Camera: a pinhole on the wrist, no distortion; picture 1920 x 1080 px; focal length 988.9 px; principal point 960.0 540.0 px. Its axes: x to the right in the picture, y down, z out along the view. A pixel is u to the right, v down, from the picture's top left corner.
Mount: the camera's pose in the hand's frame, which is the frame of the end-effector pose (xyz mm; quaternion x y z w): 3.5 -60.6 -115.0 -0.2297 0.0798 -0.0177 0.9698
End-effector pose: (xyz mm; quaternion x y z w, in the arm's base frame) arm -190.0 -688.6 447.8 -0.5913 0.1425 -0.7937 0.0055
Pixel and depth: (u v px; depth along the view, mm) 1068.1 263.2 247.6
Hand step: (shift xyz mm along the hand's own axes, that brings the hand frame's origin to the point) 70.7 -14.9 130.4
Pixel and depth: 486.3 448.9 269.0
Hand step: -79.8 45.5 152.2
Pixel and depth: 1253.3 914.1 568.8
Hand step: 262.1 371.6 265.3
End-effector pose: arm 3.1 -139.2 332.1 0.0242 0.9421 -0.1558 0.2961
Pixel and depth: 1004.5 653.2 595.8
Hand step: 126.9 262.2 375.8
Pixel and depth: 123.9 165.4 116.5
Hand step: -74.6 -41.5 22.0
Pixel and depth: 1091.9 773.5 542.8
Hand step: 163.1 289.1 295.5
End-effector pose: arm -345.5 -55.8 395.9 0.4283 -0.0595 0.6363 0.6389
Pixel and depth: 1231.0 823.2 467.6
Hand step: 205.8 257.0 218.5
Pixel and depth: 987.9 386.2 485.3
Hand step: 96.2 85.8 344.7
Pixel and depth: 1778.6 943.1 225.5
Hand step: 224.2 108.1 15.2
